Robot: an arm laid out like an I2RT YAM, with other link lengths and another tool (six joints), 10 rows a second.
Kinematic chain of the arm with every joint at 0, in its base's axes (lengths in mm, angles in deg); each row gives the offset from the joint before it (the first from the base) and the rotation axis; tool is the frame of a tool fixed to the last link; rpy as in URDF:
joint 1: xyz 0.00 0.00 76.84 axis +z
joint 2: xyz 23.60 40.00 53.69 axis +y
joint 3: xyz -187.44 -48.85 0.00 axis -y
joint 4: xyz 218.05 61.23 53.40 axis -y
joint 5: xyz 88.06 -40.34 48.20 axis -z
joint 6: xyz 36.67 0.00 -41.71 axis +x
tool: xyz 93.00 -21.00 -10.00 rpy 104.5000 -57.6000 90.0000
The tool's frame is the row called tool.
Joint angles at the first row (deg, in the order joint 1, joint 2, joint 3, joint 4, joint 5, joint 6):
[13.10 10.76 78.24 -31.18 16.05 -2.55]
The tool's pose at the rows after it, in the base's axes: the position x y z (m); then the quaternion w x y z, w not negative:
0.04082 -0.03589 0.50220 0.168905 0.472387 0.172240 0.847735
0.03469 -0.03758 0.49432 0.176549 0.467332 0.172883 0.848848
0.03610 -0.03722 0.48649 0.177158 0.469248 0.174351 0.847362
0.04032 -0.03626 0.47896 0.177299 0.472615 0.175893 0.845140
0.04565 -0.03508 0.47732 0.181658 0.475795 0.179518 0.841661
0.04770 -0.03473 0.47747 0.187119 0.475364 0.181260 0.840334
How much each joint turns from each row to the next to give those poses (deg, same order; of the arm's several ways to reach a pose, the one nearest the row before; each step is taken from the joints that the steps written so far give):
[0.31 -3.47 -2.19 0.42 -0.02 -0.11]
[0.02 -3.32 -2.49 -0.03 0.04 -0.96]
[0.01 -2.12 -2.43 0.03 -0.01 -0.11]
[-0.01 -1.75 -2.62 0.39 0.02 -0.04]
[0.00 0.04 -1.16 0.77 0.00 -0.61]
[-0.06 0.02 -0.63 0.76 0.00 -0.66]

